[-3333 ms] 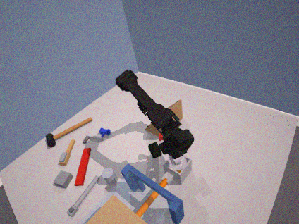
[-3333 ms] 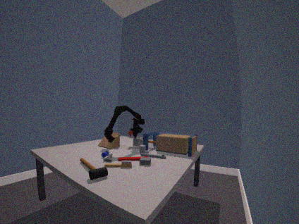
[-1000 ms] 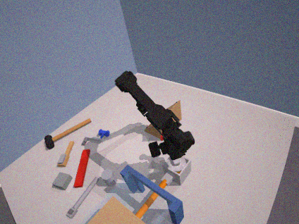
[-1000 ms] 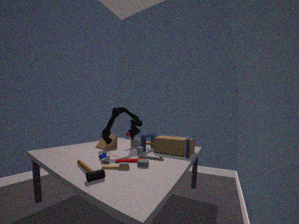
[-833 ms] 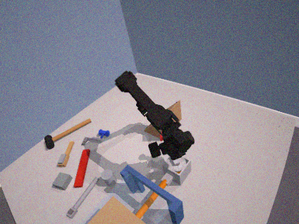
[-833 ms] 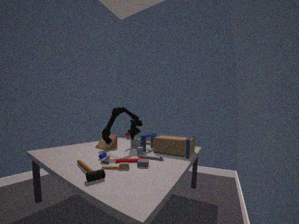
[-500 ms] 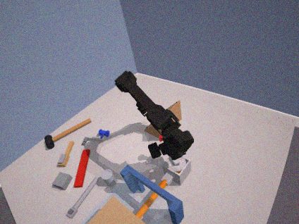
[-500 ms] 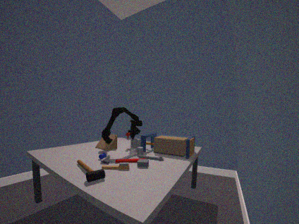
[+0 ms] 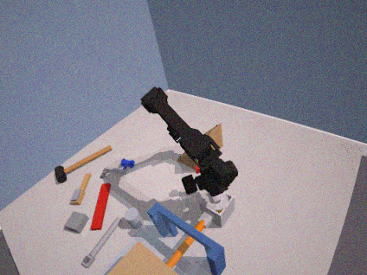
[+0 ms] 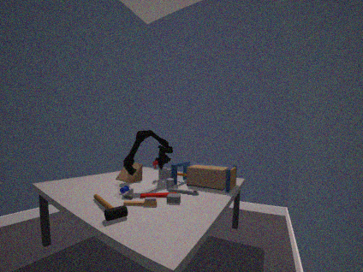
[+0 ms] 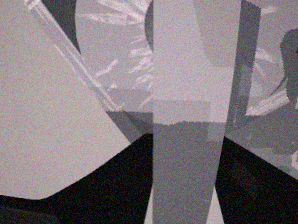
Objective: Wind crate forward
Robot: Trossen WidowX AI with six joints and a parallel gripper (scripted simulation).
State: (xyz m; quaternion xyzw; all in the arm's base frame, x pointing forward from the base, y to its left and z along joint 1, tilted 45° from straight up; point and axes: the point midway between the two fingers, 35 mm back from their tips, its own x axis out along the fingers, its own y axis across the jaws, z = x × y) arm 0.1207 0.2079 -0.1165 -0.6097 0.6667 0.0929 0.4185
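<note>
Now: the winch handle 10 mm behind my gripper tip, 10 mm to the right of it and 20 mm above it. Also, from my gripper tip: red knob: 20 mm behind, 50 mm to the right, 50 mm above; grey winch: 10 mm ahead, 30 mm to the left, 60 mm below; blue steel frame: 180 mm ahead, 60 mm to the left, 20 mm above.
</note>
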